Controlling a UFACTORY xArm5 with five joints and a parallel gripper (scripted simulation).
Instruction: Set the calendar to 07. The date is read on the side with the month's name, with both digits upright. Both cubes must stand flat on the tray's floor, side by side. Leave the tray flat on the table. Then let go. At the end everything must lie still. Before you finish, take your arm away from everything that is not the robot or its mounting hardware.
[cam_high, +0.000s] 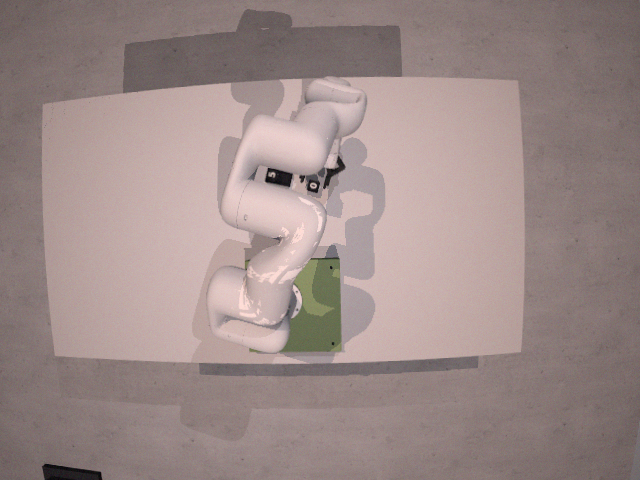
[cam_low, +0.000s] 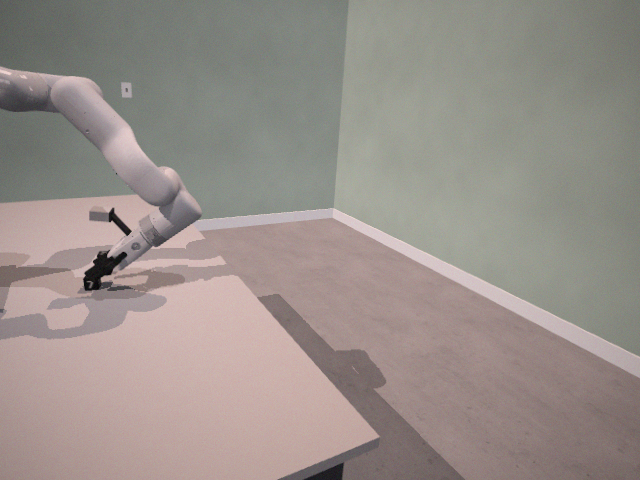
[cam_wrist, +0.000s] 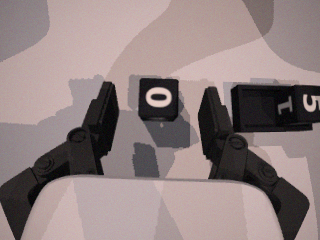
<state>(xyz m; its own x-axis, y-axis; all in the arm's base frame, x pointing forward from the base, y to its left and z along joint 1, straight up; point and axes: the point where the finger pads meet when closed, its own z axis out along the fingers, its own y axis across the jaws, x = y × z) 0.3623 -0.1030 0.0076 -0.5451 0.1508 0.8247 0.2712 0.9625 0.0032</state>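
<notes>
The black cube lies 40 mm below my hand and 20 mm behind it. From my hand the other things lie so: black calendar tray (110 mm to the left, 40 mm below, 10 mm ahead).
</notes>
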